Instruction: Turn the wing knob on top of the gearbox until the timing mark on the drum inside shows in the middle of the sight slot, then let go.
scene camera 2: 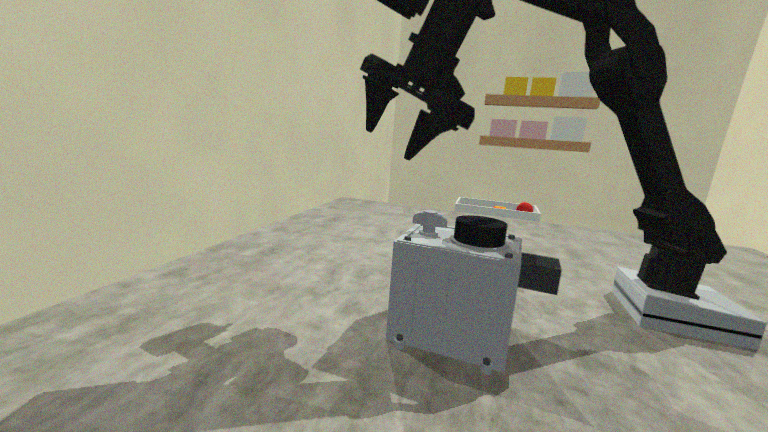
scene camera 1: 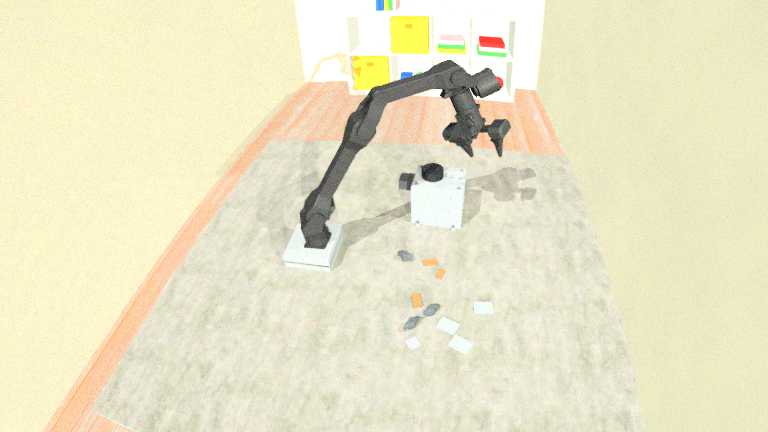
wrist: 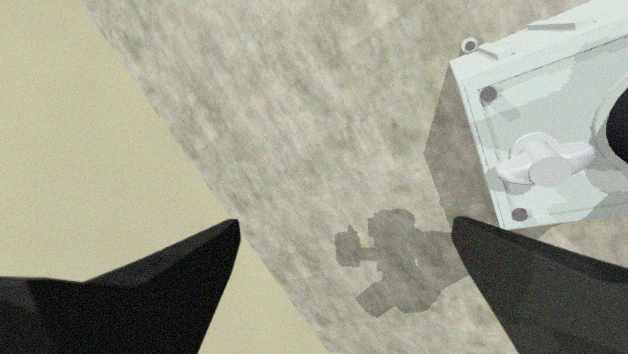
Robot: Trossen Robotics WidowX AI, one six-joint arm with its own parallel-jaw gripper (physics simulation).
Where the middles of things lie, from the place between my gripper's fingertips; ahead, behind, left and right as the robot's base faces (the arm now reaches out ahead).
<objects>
The small grey wing knob (wrist: 537, 158) is 12 cm below my hand, 8 cm behind it and 4 cm to the left of it.
</objects>
